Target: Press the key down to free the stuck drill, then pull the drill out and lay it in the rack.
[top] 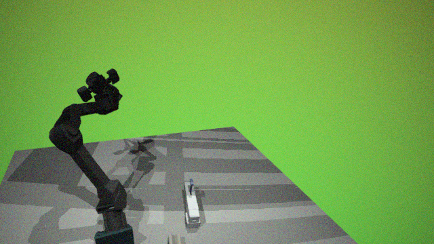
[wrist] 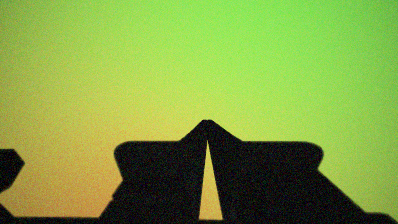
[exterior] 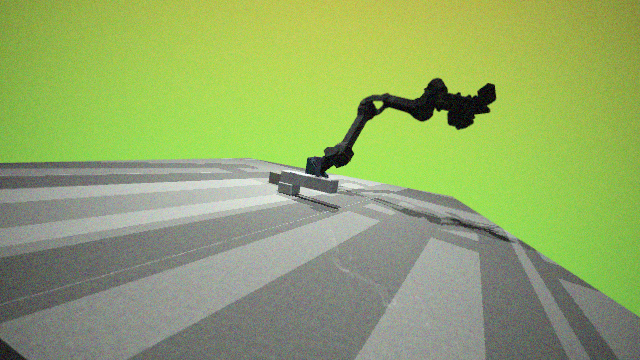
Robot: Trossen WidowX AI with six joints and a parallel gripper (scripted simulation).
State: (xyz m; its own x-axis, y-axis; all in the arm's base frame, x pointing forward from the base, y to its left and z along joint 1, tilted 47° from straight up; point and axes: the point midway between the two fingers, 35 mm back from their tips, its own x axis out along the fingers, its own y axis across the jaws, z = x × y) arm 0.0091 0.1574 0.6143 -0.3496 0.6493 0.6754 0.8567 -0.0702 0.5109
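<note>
Right now the blue key is 520 mm to the right of my gripper tip, 300 mm ahead of it and 280 mm below it. The rest, counted from my gripper tip: grey slotted rack: 690 mm to the right, 350 mm below, 170 mm ahead; then yellow drill: 570 mm to the right, 320 mm below, 280 mm ahead; then grey block: 550 mm to the right, 330 mm below, 290 mm ahead.
</note>
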